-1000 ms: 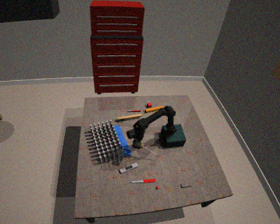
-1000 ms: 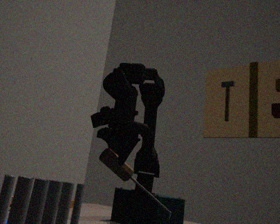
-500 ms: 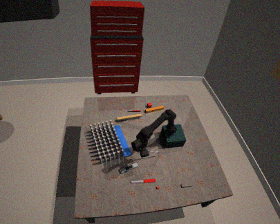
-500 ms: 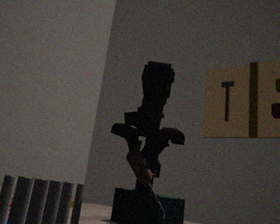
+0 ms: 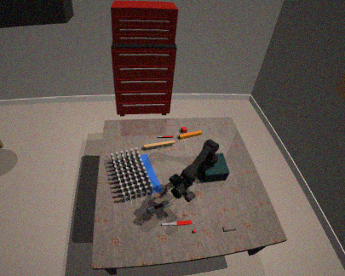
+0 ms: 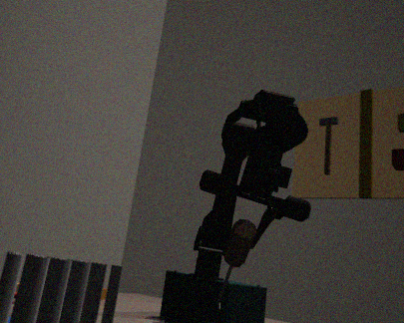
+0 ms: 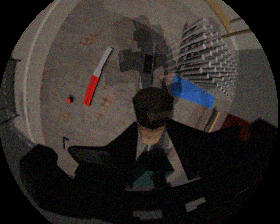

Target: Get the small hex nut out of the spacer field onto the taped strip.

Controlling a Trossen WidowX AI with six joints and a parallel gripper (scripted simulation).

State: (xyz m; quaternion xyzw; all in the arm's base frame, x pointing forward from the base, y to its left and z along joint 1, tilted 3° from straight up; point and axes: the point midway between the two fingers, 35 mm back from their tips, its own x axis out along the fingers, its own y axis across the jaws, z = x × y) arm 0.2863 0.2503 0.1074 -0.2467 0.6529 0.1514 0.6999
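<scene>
The hook tool lies 7 cm behind my gripper tip, 6 cm to the right of it and 5 cm below it. Also, from my gripper tip: blue taped strip (16 cm ahead, 28 cm to the right, 17 cm below); then red-handled tool (1 cm ahead, 65 cm to the right, 16 cm below); then red bit (9 cm behind, 22 cm to the left, 16 cm below).
</scene>
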